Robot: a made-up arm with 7 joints.
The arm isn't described. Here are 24 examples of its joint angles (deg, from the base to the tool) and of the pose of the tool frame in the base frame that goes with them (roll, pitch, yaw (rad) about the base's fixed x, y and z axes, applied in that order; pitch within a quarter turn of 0, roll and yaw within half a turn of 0; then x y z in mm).
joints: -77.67 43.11 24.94 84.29 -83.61 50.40 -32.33
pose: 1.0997 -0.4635 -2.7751 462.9 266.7 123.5
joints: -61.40 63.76 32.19 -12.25 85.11 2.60 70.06
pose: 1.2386 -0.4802 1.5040 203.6 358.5 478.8
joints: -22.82 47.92 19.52 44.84 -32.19 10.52 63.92
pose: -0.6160 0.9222 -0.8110 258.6 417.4 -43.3
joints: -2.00 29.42 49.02 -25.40 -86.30 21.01 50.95
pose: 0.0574 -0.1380 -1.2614 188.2 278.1 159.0
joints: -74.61 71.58 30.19 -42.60 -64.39 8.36 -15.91
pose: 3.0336 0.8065 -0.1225 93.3 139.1 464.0
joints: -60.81 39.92 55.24 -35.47 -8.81 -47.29 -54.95
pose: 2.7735 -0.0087 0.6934 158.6 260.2 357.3
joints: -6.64 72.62 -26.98 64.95 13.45 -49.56 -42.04
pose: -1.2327 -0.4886 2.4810 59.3 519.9 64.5
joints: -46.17 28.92 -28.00 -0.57 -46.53 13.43 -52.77
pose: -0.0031 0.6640 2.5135 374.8 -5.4 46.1
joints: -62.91 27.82 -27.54 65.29 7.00 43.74 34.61
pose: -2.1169 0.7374 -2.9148 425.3 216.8 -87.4
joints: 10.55 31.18 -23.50 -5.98 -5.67 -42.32 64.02
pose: 0.2334 0.7120 -1.4308 103.4 90.6 -115.3
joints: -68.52 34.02 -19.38 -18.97 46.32 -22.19 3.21
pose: 2.9259 0.3228 0.4109 388.3 7.2 287.4
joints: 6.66 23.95 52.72 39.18 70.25 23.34 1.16
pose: -2.3781 0.1318 -2.4782 -108.5 409.1 -137.4
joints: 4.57 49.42 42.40 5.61 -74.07 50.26 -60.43
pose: 0.3684 0.0429 -2.7733 178.3 391.4 85.0
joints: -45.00 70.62 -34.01 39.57 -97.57 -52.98 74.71
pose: 0.1906 -0.0217 -0.3669 346.2 373.9 179.8
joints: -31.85 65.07 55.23 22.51 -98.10 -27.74 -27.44
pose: 1.7488 0.1369 -1.0078 170.5 464.4 341.2
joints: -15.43 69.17 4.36 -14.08 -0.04 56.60 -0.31
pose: -1.8659 0.7455 -3.0251 302.7 341.5 154.2
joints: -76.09 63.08 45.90 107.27 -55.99 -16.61 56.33
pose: -0.7677 -0.3467 -0.1103 355.0 430.6 111.8
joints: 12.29 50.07 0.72 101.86 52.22 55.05 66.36
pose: 2.3786 -0.7858 -2.6008 -274.8 455.8 110.3
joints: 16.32 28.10 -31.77 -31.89 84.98 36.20 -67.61
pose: -1.5498 -0.3787 2.4692 132.6 103.6 -63.8
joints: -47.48 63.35 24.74 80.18 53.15 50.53 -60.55
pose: -1.5423 -0.3569 -1.9187 143.6 532.7 61.2
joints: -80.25 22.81 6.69 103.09 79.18 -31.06 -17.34
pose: -1.5385 0.1843 2.2488 424.3 174.9 -56.4
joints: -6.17 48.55 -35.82 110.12 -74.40 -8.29 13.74
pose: -1.8455 0.7813 -1.7755 -103.8 468.8 -45.2
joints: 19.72 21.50 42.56 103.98 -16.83 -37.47 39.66
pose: -2.0074 0.8454 -1.5182 -314.7 173.7 -142.0
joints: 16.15 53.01 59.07 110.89 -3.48 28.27 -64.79
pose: -1.1444 -0.7467 -1.0234 -275.7 333.8 -34.8
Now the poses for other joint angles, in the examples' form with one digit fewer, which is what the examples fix.
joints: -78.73 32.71 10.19 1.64 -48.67 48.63 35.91
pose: 0.220 0.512 -1.900 427 78 349
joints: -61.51 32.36 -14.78 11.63 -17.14 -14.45 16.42
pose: 1.055 1.078 -1.356 456 61 166
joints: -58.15 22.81 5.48 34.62 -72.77 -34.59 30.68
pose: 0.530 -0.389 -1.334 462 140 120
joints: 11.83 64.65 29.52 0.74 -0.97 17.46 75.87
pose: 1.795 1.021 1.242 210 454 125
